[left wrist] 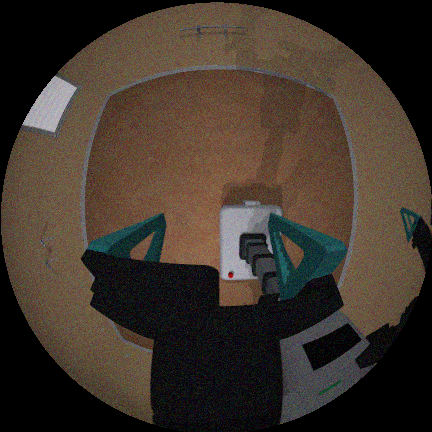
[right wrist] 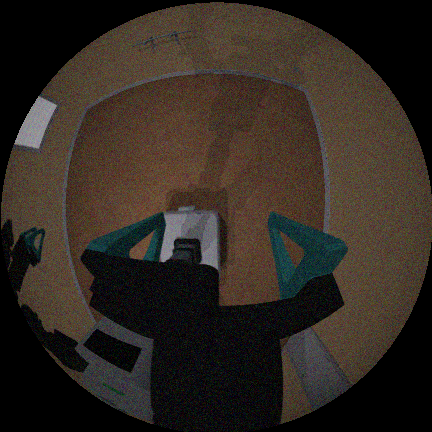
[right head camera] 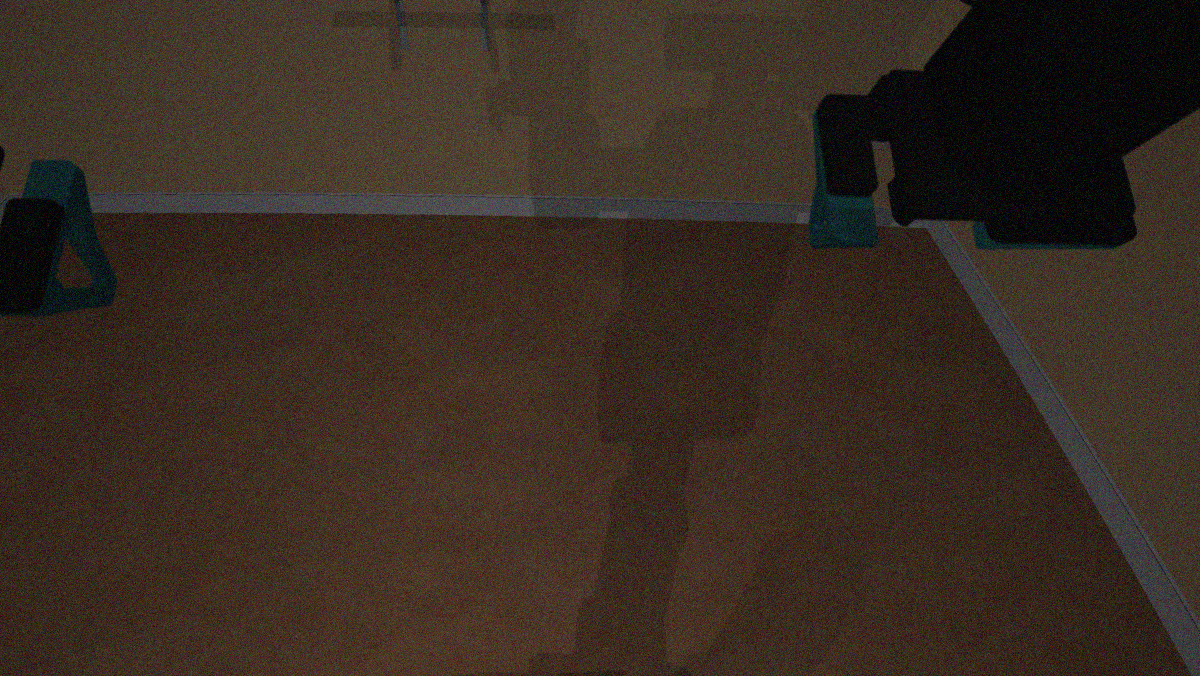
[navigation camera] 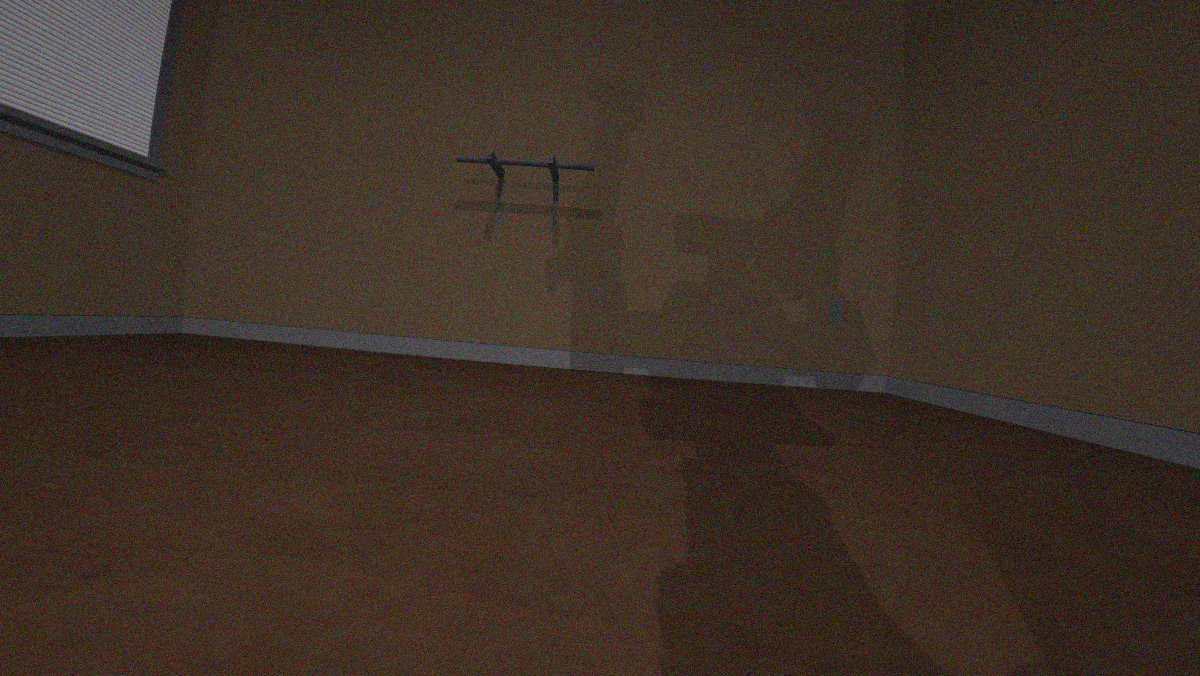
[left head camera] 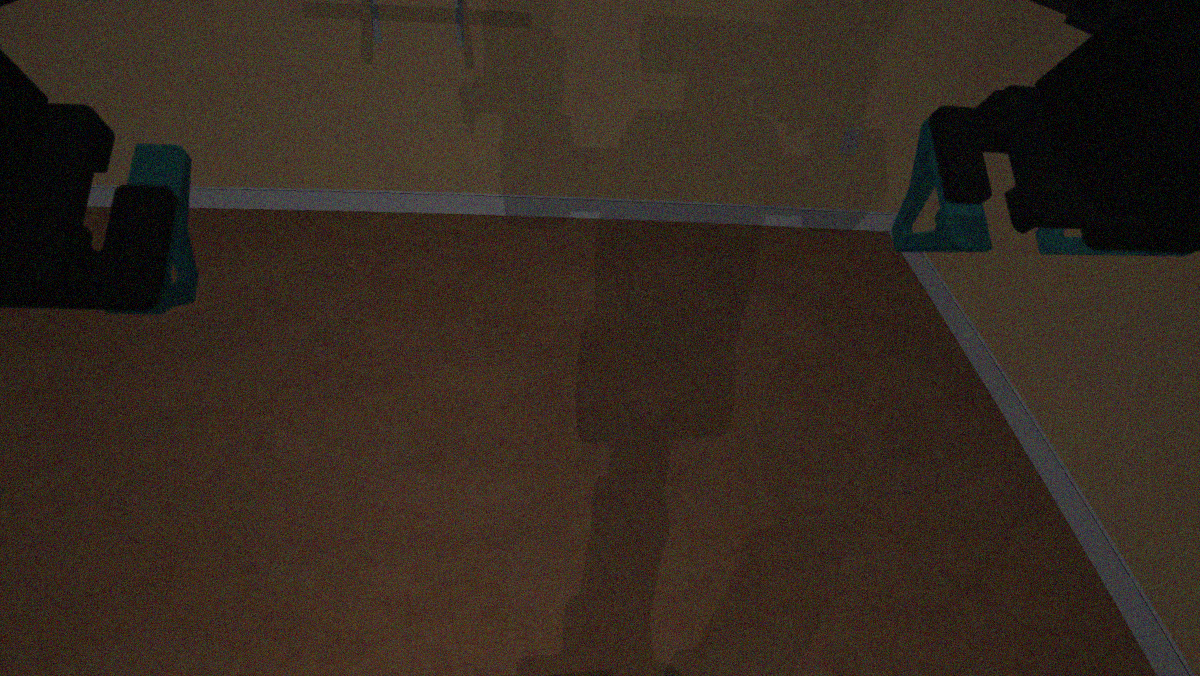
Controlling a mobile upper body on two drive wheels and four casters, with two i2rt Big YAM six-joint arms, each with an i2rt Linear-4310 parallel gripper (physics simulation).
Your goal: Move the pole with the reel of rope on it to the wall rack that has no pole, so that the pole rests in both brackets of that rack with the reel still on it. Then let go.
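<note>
A thin dark pole lies across two brackets of a wall rack; I see no reel on it. In the left wrist view, two faint brackets on the wall at the far left show no pole. The pole with the reel of rope does not show clearly in any view. My left gripper is open and empty, far from the racks; one of its fingers shows at the left of the left head view. My right gripper is open and empty, also far from them.
A white box-like base stands on the floor below the grippers. A window with blinds is at the left. Light skirting runs along the walls to a corner at the right. A grey panel shows in the right wrist view.
</note>
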